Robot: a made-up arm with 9 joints. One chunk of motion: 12 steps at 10 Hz.
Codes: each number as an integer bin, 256 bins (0 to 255) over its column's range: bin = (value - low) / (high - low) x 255, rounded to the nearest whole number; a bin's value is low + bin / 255 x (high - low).
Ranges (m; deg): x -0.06..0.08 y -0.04..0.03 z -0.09..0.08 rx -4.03..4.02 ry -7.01..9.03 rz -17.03..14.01
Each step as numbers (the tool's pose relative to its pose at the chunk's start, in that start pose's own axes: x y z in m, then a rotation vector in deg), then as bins.
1 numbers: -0.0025 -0.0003 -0.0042 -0.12 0.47 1.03
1 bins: 105 145 129 124 119 148
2 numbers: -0.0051 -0.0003 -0.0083 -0.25 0.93 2.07
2 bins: 100 145 123 120 126 157
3 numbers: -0.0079 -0.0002 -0.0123 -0.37 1.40 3.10
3 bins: 95 145 117 116 134 165
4 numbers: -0.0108 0.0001 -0.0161 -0.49 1.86 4.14
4 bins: 90 146 111 112 141 174
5 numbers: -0.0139 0.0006 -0.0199 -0.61 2.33 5.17
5 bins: 84 148 105 108 148 182
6 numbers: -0.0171 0.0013 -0.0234 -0.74 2.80 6.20
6 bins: 78 150 100 104 156 191
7 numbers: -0.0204 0.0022 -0.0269 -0.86 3.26 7.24
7 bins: 72 154 95 100 163 199
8 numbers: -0.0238 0.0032 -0.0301 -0.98 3.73 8.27
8 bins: 66 157 90 97 171 208
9 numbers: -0.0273 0.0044 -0.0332 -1.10 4.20 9.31
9 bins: 60 162 85 93 178 216
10 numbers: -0.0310 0.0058 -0.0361 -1.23 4.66 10.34
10 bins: 53 167 81 89 186 225
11 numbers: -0.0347 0.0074 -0.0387 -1.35 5.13 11.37
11 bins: 46 173 77 85 193 233
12 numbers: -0.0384 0.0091 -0.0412 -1.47 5.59 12.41
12 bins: 39 179 73 81 200 242
